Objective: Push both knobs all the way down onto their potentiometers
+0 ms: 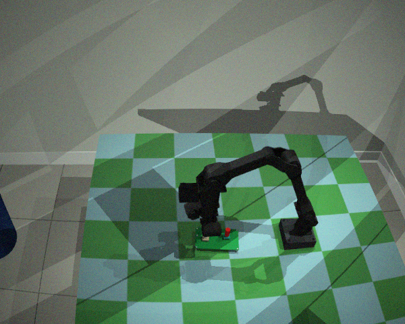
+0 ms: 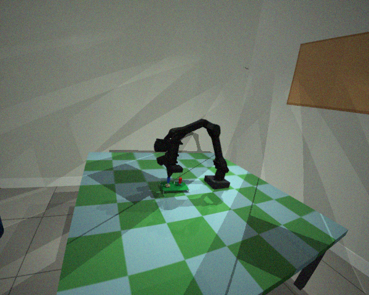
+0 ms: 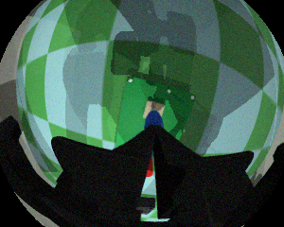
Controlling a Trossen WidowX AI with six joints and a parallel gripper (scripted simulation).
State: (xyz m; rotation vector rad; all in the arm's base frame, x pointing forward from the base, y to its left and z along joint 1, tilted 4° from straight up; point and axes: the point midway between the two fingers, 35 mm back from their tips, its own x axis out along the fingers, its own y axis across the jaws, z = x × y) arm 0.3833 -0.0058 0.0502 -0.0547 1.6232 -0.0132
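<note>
Right now the red knob is 80 mm behind my gripper tip and 30 mm below it. The rest, counted from my gripper tip: blue knob (20 mm below).
</note>
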